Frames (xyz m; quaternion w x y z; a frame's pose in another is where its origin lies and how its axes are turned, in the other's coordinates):
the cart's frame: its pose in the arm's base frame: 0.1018 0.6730 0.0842 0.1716 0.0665 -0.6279 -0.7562
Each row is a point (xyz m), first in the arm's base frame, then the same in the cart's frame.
Working: the arm's base frame: its pose in the cart's frame: 0.3161 0.0029 -0.6086 0.1716 -0.0665 0.6279 0.7562

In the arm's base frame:
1: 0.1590 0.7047 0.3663
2: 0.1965 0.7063 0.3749
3: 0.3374 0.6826 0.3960
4: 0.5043 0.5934 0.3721
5: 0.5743 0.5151 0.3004
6: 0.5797 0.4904 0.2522
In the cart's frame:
1: -0.0318 0.2796 0.0685
2: -0.0663 0.2943 0.0598
3: -0.1871 0.3432 -0.0024
4: -0.3148 0.3630 -0.1427
5: -0.3615 0.3175 -0.2519
6: -0.3636 0.2754 -0.2863

